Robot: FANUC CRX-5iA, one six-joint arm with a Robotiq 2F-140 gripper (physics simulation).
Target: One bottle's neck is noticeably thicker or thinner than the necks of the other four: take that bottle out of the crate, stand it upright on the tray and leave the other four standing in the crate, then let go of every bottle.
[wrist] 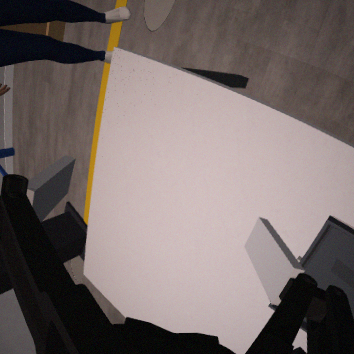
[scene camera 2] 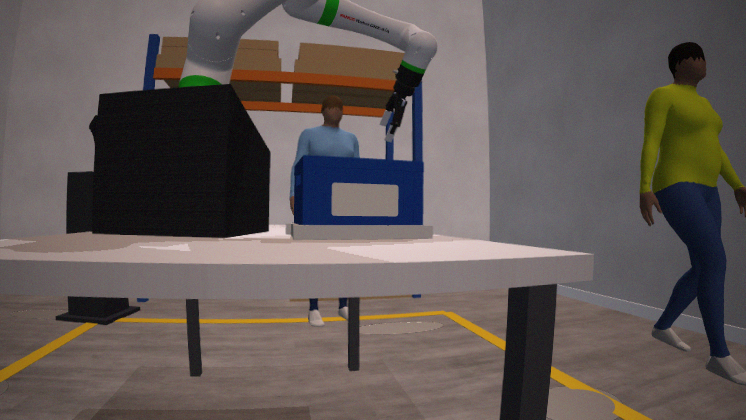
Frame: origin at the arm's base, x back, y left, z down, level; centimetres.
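Seen in the pictures: gripper, fingertip midpoint: [wrist: 164,205] [scene camera 2: 385,132]; arm's base, link origin: [scene camera 2: 196,118].
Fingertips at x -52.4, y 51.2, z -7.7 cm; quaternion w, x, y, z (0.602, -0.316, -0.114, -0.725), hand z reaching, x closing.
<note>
Offsets run from my fingertips to a thing's top centre. "pt": to the spot under its first point. Level surfaces: height alone.
The blue crate @[dx +11.1, dy -52.7, dz +19.6 cm] [scene camera 2: 410,194] is in scene camera 2 on the far part of the table. Its near wall hides its inside, and no bottle shows in either view. A low light grey slab @[pt dx +9.4, dy -63.0, dz +35.6 cm] [scene camera 2: 362,232] shows along the crate's foot; I cannot tell whether it is the tray. A dark grey, rimmed flat surface @[dz +36.6 cm] [wrist: 336,246] shows at the right edge of the wrist view, partly behind a finger; it may be the tray. My gripper [scene camera 2: 388,128] [wrist: 164,205] is open and empty, tilted, above the level of the crate's rim near its right end in scene camera 2.
The white table @[dz +37.1 cm] [scene camera 2: 469,253] [wrist: 200,175] carries a large black block [scene camera 2: 167,166] left of the crate. A person in light blue [scene camera 2: 328,141] stands behind the crate, and a person in yellow-green [scene camera 2: 683,135] is at the right. A shelf rack [scene camera 2: 417,125] is at the back.
</note>
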